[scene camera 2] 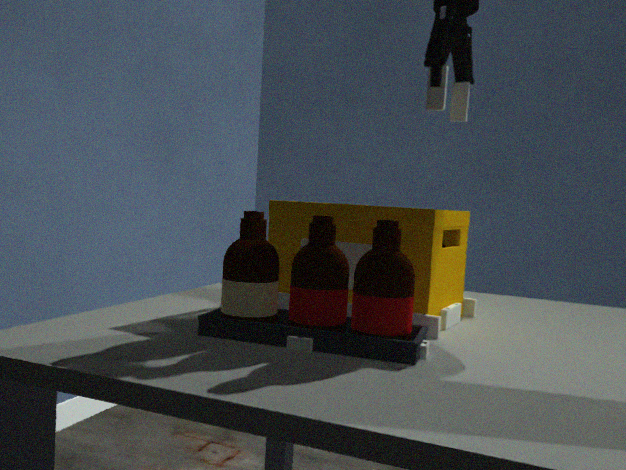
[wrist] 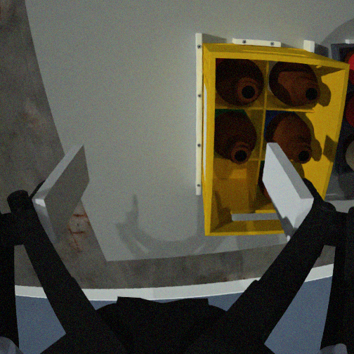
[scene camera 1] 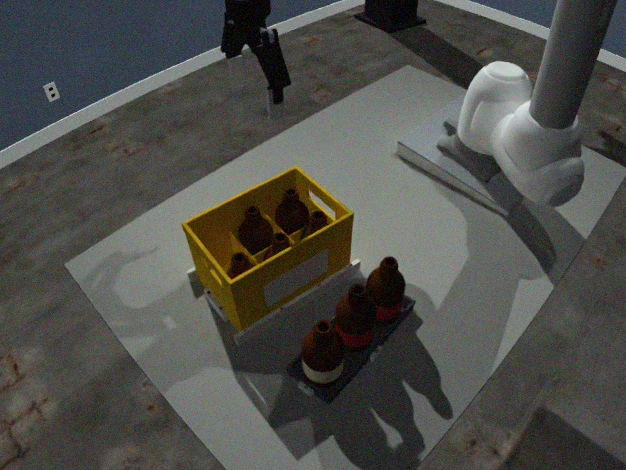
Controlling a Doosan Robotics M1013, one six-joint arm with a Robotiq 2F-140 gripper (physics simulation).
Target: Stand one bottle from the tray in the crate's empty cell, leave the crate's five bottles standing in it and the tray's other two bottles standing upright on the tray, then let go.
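Places are measured from the arm's base along level axes (x ahead, y left, z up), in metres.
Pixels of known places: gripper, fingertip midpoint: [scene camera 2: 447, 115] [scene camera 1: 256, 102]; arm's base, link origin: [scene camera 1: 479, 152].
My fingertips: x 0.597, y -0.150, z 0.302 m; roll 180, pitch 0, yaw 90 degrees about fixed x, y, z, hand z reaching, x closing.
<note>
Ahead of a thing's pixels: the offset from my fingertips to its top centre. "pt": to the spot under its first point. Level surfaces: height alone.
The yellow crate [scene camera 1: 342, 242] [scene camera 2: 449, 283] [wrist: 260, 51] holds five upright brown bottles. One [wrist: 295, 82] stands in a corner cell; another is partly hidden by a finger in the wrist view. The empty cell [wrist: 232, 192] is at the crate's lower left in the wrist view. A cream-labelled bottle {dz -0.178, dx +0.135, dy +0.374 m} [scene camera 1: 322, 354] [scene camera 2: 250, 268] and two red-labelled bottles, the middle one {dz -0.178, dx +0.042, dy +0.354 m} [scene camera 1: 355, 318] [scene camera 2: 319, 278] and the end one {dz -0.178, dx -0.041, dy +0.343 m} [scene camera 1: 386, 285] [scene camera 2: 383, 283], stand upright on the dark tray {dz -0.313, dx +0.045, dy +0.357 m} [scene camera 1: 365, 357] [scene camera 2: 242, 333]. My gripper [scene camera 1: 252, 87] [scene camera 2: 447, 112] [wrist: 174, 161] is open and empty, high above and beside the crate.
White strips {pt dz -0.321, dx -0.072, dy +0.142 m} [scene camera 2: 451, 316] [wrist: 199, 120] stand around the crate's foot on the pale table top {dz -0.338 m} [scene camera 1: 384, 202] [scene camera 2: 546, 349] [wrist: 125, 100]. The tray is beside the crate's long side. The arm's white base joints [scene camera 1: 535, 146] stand on a plate [scene camera 1: 429, 146] at the back right.
</note>
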